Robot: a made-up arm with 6 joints. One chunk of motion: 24 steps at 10 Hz.
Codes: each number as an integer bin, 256 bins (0 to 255) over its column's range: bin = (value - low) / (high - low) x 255, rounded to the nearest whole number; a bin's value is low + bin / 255 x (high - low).
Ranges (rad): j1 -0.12..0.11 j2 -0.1..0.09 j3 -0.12..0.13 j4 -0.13..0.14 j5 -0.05..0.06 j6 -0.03..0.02
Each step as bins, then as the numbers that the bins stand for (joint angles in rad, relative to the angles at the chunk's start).
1 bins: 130 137 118 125 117 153
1 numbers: -0.0027 0.0021 -0.0043 0.0024 0.0005 0.0000
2 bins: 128 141 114 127 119 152
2 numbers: -0.0045 0.0051 -0.0082 0.0045 0.0013 -0.0002
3 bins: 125 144 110 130 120 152
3 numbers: -0.0073 0.0073 -0.0122 0.0076 0.0018 -0.0002
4 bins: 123 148 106 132 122 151
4 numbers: -0.0091 0.0103 -0.0161 0.0098 0.0026 -0.0004
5 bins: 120 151 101 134 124 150
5 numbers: -0.0118 0.0125 -0.0210 0.0119 0.0035 -0.0006
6 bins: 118 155 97 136 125 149
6 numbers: -0.0136 0.0155 -0.0249 0.0140 0.0039 -0.0008
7 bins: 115 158 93 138 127 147
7 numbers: -0.0163 0.0177 -0.0288 0.0161 0.0048 -0.0012
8 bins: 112 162 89 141 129 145
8 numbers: -0.0190 0.0207 -0.0327 0.0193 0.0056 -0.0016
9 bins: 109 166 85 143 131 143
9 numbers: -0.0217 0.0237 -0.0367 0.0214 0.0065 -0.0020
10 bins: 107 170 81 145 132 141
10 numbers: -0.0235 0.0267 -0.0406 0.0235 0.0069 -0.0024
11 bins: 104 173 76 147 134 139
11 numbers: -0.0262 0.0289 -0.0455 0.0256 0.0078 -0.0027
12 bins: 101 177 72 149 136 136
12 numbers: -0.0289 0.0319 -0.0494 0.0278 0.0087 -0.0033
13 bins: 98 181 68 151 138 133
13 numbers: -0.0316 0.0349 -0.0533 0.0299 0.0095 -0.0039
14 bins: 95 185 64 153 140 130
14 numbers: -0.0343 0.0378 -0.0573 0.0320 0.0104 -0.0045
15 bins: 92 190 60 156 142 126
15 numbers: -0.0370 0.0416 -0.0612 0.0352 0.0113 -0.0053
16 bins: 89 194 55 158 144 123
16 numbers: -0.0397 0.0445 -0.0661 0.0373 0.0121 -0.0059
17 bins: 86 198 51 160 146 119
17 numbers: -0.0424 0.0475 -0.0700 0.0394 0.0130 -0.0067
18 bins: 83 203 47 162 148 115
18 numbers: -0.0451 0.0513 -0.0739 0.0415 0.0138 -0.0075
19 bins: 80 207 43 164 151 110
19 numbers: -0.0478 0.0542 -0.0778 0.0436 0.0151 -0.0084
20 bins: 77 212 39 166 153 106
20 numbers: -0.0505 0.0580 -0.0818 0.0458 0.0160 -0.0092
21 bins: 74 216 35 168 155 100
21 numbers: -0.0533 0.0609 -0.0857 0.0479 0.0169 -0.0104
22 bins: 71 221 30 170 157 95
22 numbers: -0.0560 0.0647 -0.0906 0.0500 0.0177 -0.0114
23 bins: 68 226 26 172 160 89
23 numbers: -0.0587 0.0684 -0.0945 0.0521 0.0190 -0.0125
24 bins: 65 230 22 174 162 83
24 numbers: -0.0614 0.0714 -0.0984 0.0542 0.0199 -0.0137
